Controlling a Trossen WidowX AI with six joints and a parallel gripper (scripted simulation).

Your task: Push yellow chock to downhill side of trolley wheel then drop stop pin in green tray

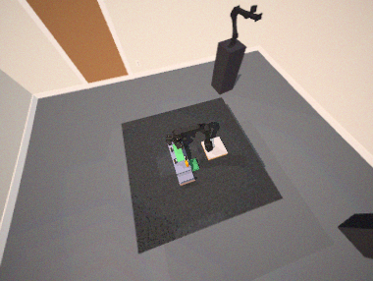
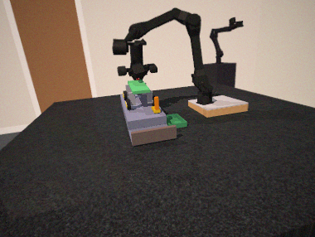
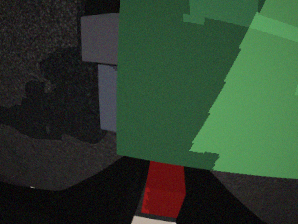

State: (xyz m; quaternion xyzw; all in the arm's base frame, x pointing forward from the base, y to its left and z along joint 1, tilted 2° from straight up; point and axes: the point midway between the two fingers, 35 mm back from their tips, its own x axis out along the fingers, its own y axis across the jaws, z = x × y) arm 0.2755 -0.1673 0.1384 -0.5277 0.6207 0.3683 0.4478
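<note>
The yellow chock is 10 mm ahead of my gripper tip, 230 mm to the left of it and 50 mm below it. The rest, counted from my gripper tip: grey ramp (40 mm ahead, 120 mm to the left, 90 mm below); trolley (40 mm ahead, 110 mm to the left, 20 mm below); red-headed stop pin (right at my gripper tip).
</note>
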